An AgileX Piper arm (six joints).
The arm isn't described. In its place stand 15 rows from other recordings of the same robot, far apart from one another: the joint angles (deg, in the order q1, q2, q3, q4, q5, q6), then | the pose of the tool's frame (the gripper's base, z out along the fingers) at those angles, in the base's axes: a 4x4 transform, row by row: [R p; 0 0 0 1], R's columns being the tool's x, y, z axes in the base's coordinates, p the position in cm.
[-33.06, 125.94, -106.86, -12.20, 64.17, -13.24] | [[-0.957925 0.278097 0.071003 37.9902], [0.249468 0.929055 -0.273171 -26.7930], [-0.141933 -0.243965 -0.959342 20.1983], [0 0 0 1]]
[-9.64, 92.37, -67.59, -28.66, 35.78, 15.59] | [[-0.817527 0.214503 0.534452 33.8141], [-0.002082 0.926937 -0.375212 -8.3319], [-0.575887 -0.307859 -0.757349 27.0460], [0 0 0 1]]
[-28.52, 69.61, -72.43, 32.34, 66.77, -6.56] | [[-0.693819 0.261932 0.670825 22.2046], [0.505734 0.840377 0.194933 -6.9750], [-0.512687 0.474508 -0.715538 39.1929], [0 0 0 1]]
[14.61, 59.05, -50.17, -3.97, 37.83, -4.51] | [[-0.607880 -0.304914 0.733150 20.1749], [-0.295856 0.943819 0.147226 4.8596], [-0.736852 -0.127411 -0.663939 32.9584], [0 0 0 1]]
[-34.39, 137.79, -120.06, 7.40, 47.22, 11.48] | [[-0.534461 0.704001 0.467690 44.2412], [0.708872 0.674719 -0.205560 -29.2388], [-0.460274 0.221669 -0.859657 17.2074], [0 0 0 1]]
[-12.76, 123.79, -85.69, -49.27, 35.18, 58.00] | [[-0.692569 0.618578 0.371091 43.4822], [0.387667 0.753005 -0.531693 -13.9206], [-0.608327 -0.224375 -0.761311 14.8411], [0 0 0 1]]
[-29.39, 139.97, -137.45, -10.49, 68.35, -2.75] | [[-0.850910 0.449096 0.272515 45.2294], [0.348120 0.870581 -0.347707 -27.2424], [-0.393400 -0.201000 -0.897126 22.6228], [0 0 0 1]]
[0.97, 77.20, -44.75, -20.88, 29.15, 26.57] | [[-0.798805 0.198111 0.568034 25.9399], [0.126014 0.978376 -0.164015 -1.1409], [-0.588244 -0.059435 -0.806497 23.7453], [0 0 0 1]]
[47.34, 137.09, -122.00, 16.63, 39.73, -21.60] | [[-0.381465 -0.872325 0.305834 35.5711], [-0.632497 0.487590 0.601834 41.0586], [-0.674116 0.036140 -0.737741 19.7553], [0 0 0 1]]
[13.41, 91.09, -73.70, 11.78, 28.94, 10.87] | [[-0.702597 -0.052863 0.709621 35.0177], [0.202645 0.941080 0.270744 9.2730], [-0.682123 0.334026 -0.650488 31.3076], [0 0 0 1]]
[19.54, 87.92, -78.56, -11.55, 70.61, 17.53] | [[-0.949281 -0.058854 0.308871 29.2017], [-0.091024 0.991702 -0.090788 8.5401], [-0.300965 -0.114298 -0.946761 32.3304], [0 0 0 1]]
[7.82, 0.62, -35.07, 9.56, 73.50, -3.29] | [[-0.549033 -0.270666 0.790761 -2.9391], [-0.084994 0.959288 0.269338 1.0590], [-0.831468 0.080666 -0.549685 29.0941], [0 0 0 1]]
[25.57, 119.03, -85.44, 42.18, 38.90, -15.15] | [[-0.930285 -0.282919 0.233510 38.3421], [-0.100651 0.808974 0.579163 22.5994], [-0.352760 0.515284 -0.781052 17.9403], [0 0 0 1]]
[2.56, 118.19, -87.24, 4.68, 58.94, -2.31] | [[-0.994999 -0.048989 0.087044 41.0044], [-0.042595 0.996359 0.073854 2.4700], [-0.090345 0.069777 -0.993463 17.3286], [0 0 0 1]]
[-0.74, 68.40, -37.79, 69.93, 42.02, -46.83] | [[-0.781514 -0.233180 0.578673 22.0203], [0.237240 0.746780 0.621319 5.4376], [-0.577020 0.622854 -0.528300 26.3136], [0 0 0 1]]
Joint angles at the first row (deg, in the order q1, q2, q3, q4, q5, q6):
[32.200 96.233 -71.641 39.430 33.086 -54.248]
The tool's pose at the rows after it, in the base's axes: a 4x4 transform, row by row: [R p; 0 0 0 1], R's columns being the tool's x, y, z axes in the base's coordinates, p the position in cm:
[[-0.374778 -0.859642 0.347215 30.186], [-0.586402 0.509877 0.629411 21.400], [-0.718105 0.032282 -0.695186 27.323], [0 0 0 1]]
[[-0.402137 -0.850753 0.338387 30.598], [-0.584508 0.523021 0.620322 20.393], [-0.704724 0.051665 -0.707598 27.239], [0 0 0 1]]
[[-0.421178 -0.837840 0.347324 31.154], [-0.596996 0.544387 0.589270 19.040], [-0.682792 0.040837 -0.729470 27.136], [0 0 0 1]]
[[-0.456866 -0.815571 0.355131 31.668], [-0.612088 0.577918 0.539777 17.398], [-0.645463 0.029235 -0.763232 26.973], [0 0 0 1]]
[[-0.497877 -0.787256 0.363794 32.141], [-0.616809 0.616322 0.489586 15.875], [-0.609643 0.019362 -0.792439 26.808], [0 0 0 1]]
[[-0.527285 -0.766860 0.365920 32.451], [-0.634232 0.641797 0.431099 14.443], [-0.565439 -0.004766 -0.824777 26.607], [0 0 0 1]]
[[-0.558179 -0.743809 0.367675 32.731], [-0.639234 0.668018 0.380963 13.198], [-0.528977 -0.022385 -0.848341 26.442], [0 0 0 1]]
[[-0.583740 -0.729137 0.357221 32.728], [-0.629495 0.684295 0.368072 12.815], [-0.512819 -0.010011 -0.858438 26.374], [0 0 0 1]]
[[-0.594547 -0.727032 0.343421 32.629], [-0.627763 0.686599 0.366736 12.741], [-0.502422 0.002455 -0.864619 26.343], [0 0 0 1]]
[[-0.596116 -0.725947 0.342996 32.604], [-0.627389 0.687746 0.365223 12.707], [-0.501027 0.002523 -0.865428 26.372], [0 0 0 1]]
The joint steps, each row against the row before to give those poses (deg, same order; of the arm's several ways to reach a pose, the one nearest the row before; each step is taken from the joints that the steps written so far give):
[-2.091 -0.062 0.000 0.073 2.515 0.310]
[-1.921 -0.054 0.001 -0.036 1.894 0.130]
[-2.148 -0.175 -0.001 -2.440 1.261 1.041]
[-2.334 -0.265 -0.001 -4.192 1.649 2.867]
[-2.097 -0.140 -0.058 -3.963 1.295 3.197]
[-1.747 -0.136 -0.047 -4.636 1.523 2.763]
[-1.539 -0.040 -0.065 -3.649 1.187 2.495]
[-0.520 -0.001 -0.055 -0.799 1.034 1.576]
[-0.124 0.001 -0.060 -0.006 0.964 0.428]
[-0.024 -0.069 0.002 -0.134 0.116 0.169]

